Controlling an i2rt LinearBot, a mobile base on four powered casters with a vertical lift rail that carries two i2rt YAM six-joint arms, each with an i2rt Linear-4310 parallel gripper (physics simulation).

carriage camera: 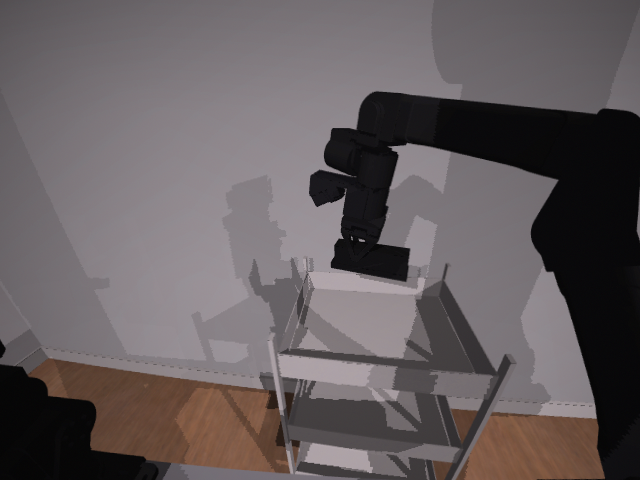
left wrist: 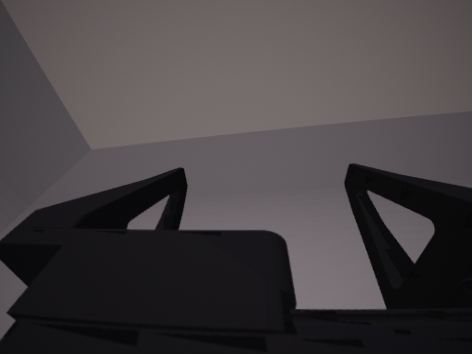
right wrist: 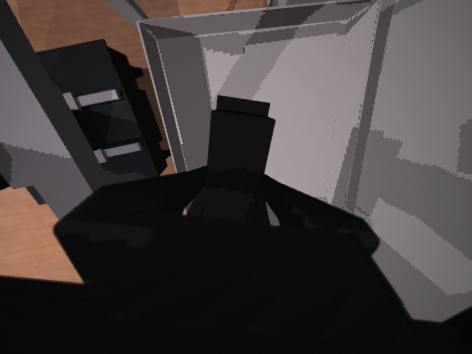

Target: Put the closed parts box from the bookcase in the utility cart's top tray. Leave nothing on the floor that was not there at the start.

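Frame: origin at the left arm's base, x right, y ahead, z up, level; metres.
Seen in the pictures: left gripper, fingertip midpoint: (left wrist: 264,175); right gripper, fingertip midpoint: (carriage camera: 356,256) (right wrist: 233,176).
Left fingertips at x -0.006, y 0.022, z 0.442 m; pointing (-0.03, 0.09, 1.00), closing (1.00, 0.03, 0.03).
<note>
Offsets run from my left fingertips to a thing's middle. "spot": to the spot under its first point. Level surfaces: height alone.
The closed parts box {dx +0.417, dy +0.284, dz -0.248 m} (carriage camera: 385,261) (right wrist: 240,142) is a dark, nearly black block. My right gripper (carriage camera: 360,250) (right wrist: 233,176) is shut on it and holds it in the air, slightly tilted. In the carriage view the box shows against the wall, just above the far rim of the utility cart's top tray {spot: dx +0.342, dy +0.198, dz -0.457 m} (carriage camera: 330,367) (right wrist: 172,100); in the right wrist view it overlaps the pale tray floor. The cart is light grey, with lower trays beneath. My left gripper (left wrist: 264,175) is open, with nothing between its fingers, tilted up toward wall and ceiling. The bookcase does not show.
A grey wall (carriage camera: 155,129) stands behind the cart. Corner posts (carriage camera: 483,413) rise above the cart's tray rims. Wooden floor {dz -1.166 m} (carriage camera: 139,413) shows around the cart. In the right wrist view a dark block with two light bars (right wrist: 97,97) lies left of the tray, low down.
</note>
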